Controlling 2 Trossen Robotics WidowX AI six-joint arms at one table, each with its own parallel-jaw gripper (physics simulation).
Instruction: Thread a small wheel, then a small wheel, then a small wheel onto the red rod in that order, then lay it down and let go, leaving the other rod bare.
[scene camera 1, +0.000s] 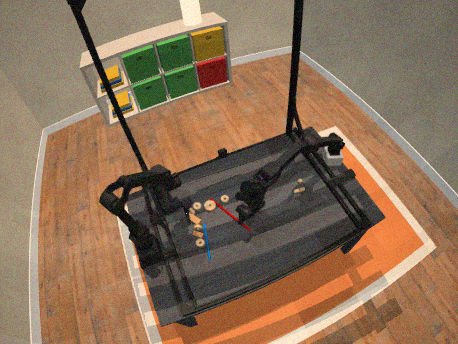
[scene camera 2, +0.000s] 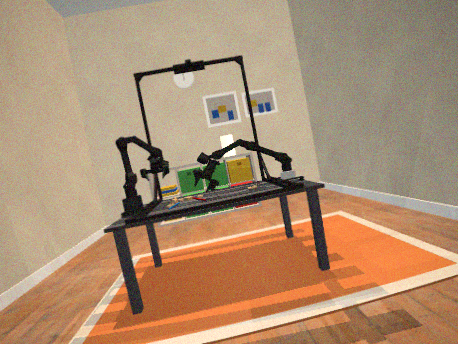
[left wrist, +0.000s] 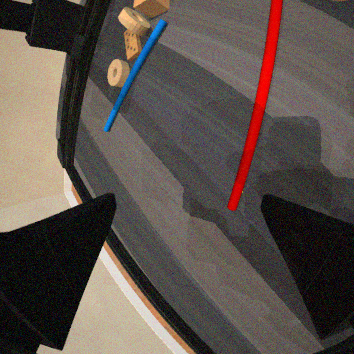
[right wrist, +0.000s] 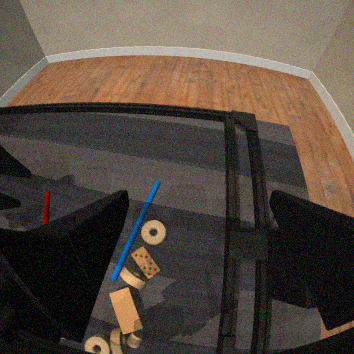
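Pixels of known places: left gripper, fingertip midpoint: (scene camera 1: 243, 221) (scene camera 2: 200, 189) (left wrist: 190, 201) (right wrist: 24, 190); right gripper, fingertip midpoint: (scene camera 1: 180, 229) (scene camera 2: 155, 179) (right wrist: 201, 197); left arm's base at its link origin: (scene camera 1: 333, 151) (scene camera 2: 287, 170); right arm's base at its link origin: (scene camera 1: 145, 245) (scene camera 2: 131, 197) (left wrist: 30, 18).
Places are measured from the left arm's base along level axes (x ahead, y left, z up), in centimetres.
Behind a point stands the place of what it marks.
Note:
The red rod (scene camera 1: 230, 214) {x 58.7, y 33.0, z -5.8 cm} (left wrist: 260, 102) {x 56.4, y 35.1, z -5.8 cm} (right wrist: 47, 207) {x 52.3, y 39.8, z -6.1 cm} lies on the table, with no wheel seen on it. A small wheel (scene camera 1: 225, 198) {x 61.3, y 23.4, z -6.3 cm} and a larger wheel (scene camera 1: 210, 205) {x 68.8, y 27.4, z -6.1 cm} lie near its upper end. More small wheels (scene camera 1: 197, 205) {x 75.5, y 27.2, z -6.2 cm} (scene camera 1: 200, 242) {x 72.7, y 47.3, z -5.6 cm} (left wrist: 118, 73) {x 71.6, y 47.2, z -5.4 cm} (right wrist: 153, 232) {x 73.2, y 47.5, z -5.5 cm} lie to the left. The bare blue rod (scene camera 1: 207, 242) {x 69.4, y 47.8, z -5.9 cm} (left wrist: 135, 77) {x 69.5, y 45.8, z -6.4 cm} (right wrist: 135, 232) {x 70.3, y 46.3, z -5.9 cm} lies below them. My left gripper (left wrist: 190, 201) {x 52.2, y 40.4, z 0.9 cm} (scene camera 2: 202, 182) {x 52.2, y 40.4, z 0.9 cm} is open and empty above the table, near the red rod's lower end. My right gripper (right wrist: 201, 197) {x 77.7, y 49.8, z 12.8 cm} (scene camera 2: 155, 176) {x 77.7, y 49.8, z 12.8 cm} is open and empty above the table's left side.
A plain block (right wrist: 126, 310) {x 76.1, y 36.3, z -3.7 cm}, a block with holes (right wrist: 145, 262) {x 74.4, y 43.2, z -5.9 cm} and a wheel on edge (right wrist: 133, 278) {x 74.6, y 40.8, z -2.8 cm} lie in the left cluster. A small block (scene camera 1: 299, 190) {x 23.0, y 20.8, z -6.1 cm} and a small round piece (scene camera 1: 300, 180) {x 21.7, y 15.1, z -5.3 cm} lie at the right. Dark frame posts (scene camera 1: 294, 75) {x 23.3, y -19.2, z 37.5 cm} rise from the table.

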